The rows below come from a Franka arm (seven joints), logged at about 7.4 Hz.
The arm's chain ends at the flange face. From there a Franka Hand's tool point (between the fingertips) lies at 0.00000 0.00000 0.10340 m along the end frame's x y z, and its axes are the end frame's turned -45 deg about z.
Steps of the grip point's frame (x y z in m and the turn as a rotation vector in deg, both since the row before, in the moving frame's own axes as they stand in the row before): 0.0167, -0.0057, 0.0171, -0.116, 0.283, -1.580; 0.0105, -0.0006, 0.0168, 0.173, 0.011, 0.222; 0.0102, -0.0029, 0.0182, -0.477, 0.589, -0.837; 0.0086, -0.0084, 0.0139, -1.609, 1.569, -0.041
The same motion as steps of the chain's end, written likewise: 0.0073, -0.0156, 0.0171, 0.118, 0.282, -1.580; 0.0072, -0.0076, 0.0168, 0.130, -0.115, 0.222; 0.0038, -0.0091, 0.0182, 0.079, 0.754, -0.837; -0.0039, -0.0121, 0.0140, -0.028, 2.247, -0.041
